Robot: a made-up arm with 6 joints.
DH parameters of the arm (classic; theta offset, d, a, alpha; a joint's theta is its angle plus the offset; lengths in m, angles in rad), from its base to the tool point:
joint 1: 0 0.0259 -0.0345 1.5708
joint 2: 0 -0.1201 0.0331 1.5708
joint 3: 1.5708 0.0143 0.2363 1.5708
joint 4: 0 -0.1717 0.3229 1.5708
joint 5: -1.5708 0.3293 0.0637 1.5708
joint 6: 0 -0.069 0.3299 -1.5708
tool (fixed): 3.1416 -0.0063 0 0
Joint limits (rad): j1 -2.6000..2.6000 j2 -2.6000..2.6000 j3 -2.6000..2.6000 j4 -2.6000..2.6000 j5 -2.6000..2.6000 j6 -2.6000..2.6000
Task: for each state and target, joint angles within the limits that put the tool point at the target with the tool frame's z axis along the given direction. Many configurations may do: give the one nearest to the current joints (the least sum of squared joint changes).
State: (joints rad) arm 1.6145 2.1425 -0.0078 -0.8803 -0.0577 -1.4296
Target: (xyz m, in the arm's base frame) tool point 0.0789 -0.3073 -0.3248 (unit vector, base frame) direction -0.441 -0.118 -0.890
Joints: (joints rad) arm 1.9272 1.9087 0.5822 -1.6043 0.2550 -1.6694
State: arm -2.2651 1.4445 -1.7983 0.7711 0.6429 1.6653
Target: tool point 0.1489 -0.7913 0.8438 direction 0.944 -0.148 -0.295
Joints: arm -2.3816 1.2296 -2.4760 1.1371 0.3225 1.0873
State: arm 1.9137 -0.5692 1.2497 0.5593 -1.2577 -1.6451
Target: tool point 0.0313 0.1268 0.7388 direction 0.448 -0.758 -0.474
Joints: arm 2.4970 -1.3821 0.9683 -0.2066 -1.4111 -2.4609
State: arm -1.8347 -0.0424 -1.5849 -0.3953 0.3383 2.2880
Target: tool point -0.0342 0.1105 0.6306 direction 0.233 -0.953 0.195
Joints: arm -2.6000 -0.3626 -1.6053 -1.2155 -0.3601 1.6927
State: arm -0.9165 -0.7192 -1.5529 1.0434 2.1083 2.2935
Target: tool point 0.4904 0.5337 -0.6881 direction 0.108 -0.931 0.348
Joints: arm -0.5245 -1.2856 -2.4146 1.2238 1.9888 2.0073
